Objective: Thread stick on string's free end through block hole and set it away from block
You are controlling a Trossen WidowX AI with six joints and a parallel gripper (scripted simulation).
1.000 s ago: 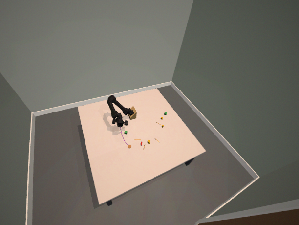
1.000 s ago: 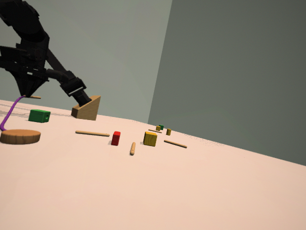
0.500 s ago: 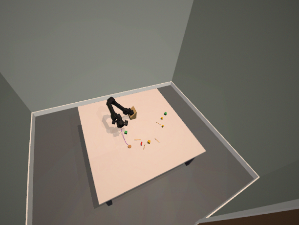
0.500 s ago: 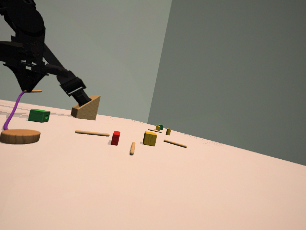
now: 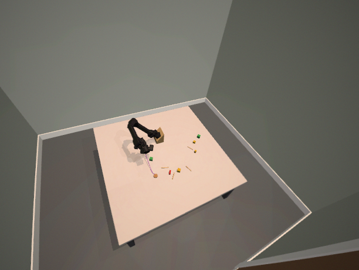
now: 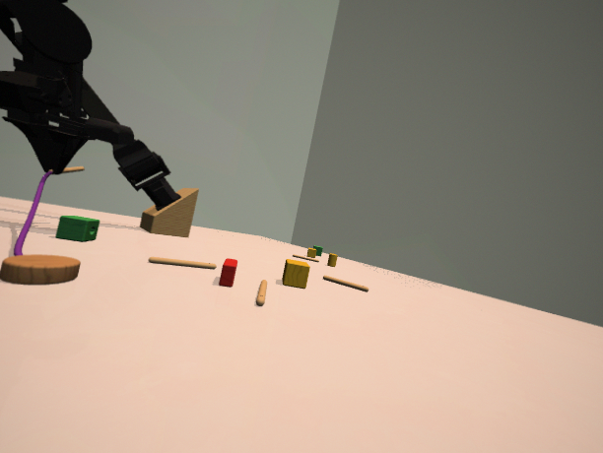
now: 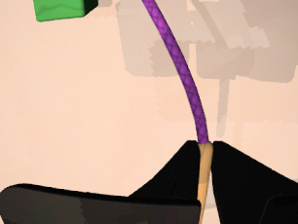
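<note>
Now: gripper tip 8 cm short of the green block, 5 cm to the right of it and 7 cm above it. The rest, counted from my gripper tip: red block 28 cm ahead, 20 cm to the left, 8 cm below; thin wooden stick 2 cm behind, 1 cm to the left, 1 cm above; round wooden button 28 cm ahead, 5 cm to the left, 8 cm below.
</note>
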